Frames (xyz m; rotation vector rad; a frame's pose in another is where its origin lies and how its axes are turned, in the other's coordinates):
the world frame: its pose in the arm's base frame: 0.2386 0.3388 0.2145 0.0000 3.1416 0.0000
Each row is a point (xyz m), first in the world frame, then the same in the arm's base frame.
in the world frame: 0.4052 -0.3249 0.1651
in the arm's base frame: -0.1666 0.0139 0.0494
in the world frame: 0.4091 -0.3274 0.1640
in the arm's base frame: -0.1705 0.0114 0.0505
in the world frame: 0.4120 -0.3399 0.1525
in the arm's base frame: -0.1734 -0.0011 0.0620
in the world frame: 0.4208 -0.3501 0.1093
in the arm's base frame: -0.1822 -0.0113 0.1052
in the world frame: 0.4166 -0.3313 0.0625
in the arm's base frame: -0.1780 0.0075 0.1520
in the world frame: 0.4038 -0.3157 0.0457
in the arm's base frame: -0.1652 0.0231 0.1688
